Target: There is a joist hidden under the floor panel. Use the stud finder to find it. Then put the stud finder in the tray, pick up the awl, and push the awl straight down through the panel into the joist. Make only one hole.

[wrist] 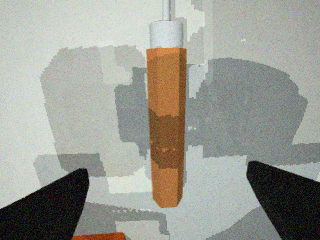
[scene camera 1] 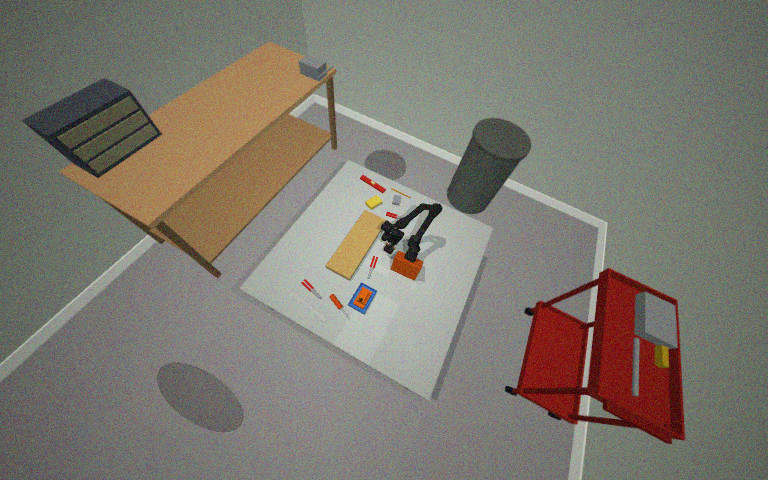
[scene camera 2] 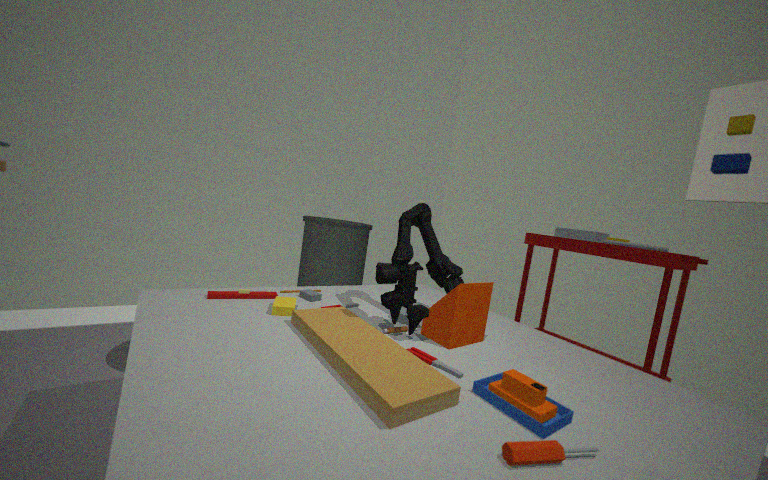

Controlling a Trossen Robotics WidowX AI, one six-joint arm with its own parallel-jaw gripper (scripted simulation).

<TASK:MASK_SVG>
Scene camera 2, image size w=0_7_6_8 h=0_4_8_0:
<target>my gripper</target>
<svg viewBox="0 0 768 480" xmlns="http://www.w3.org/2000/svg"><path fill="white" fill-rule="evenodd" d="M398 283L398 285L395 285L394 291L385 292L381 295L381 304L386 309L390 309L393 324L396 324L401 307L407 308L406 317L409 319L408 332L409 335L412 335L422 319L429 317L429 309L421 304L412 305L417 301L414 299L415 291L418 291L418 287L415 287L416 284L403 285Z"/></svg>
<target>orange stud finder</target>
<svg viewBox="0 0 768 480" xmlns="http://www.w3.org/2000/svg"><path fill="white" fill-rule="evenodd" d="M489 383L488 390L540 423L556 415L557 406L545 400L547 387L515 369L504 371L501 380Z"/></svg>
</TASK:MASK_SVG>
